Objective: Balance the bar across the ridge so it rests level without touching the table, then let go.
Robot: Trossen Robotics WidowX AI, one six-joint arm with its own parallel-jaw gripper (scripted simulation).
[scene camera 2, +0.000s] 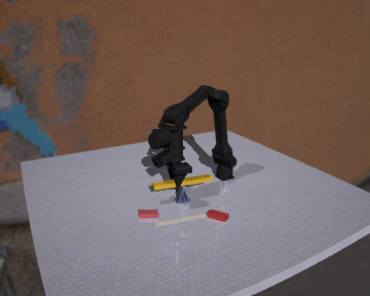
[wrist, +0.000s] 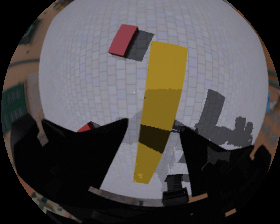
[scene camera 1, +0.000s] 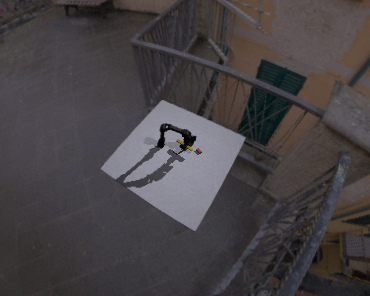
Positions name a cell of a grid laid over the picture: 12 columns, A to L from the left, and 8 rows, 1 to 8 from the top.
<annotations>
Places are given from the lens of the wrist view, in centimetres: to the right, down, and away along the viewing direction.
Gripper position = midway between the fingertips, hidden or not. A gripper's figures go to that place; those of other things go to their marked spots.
my gripper (wrist: G5): 2, 2, 9
yellow bar (wrist: H3): 2, -4, 6
</annotations>
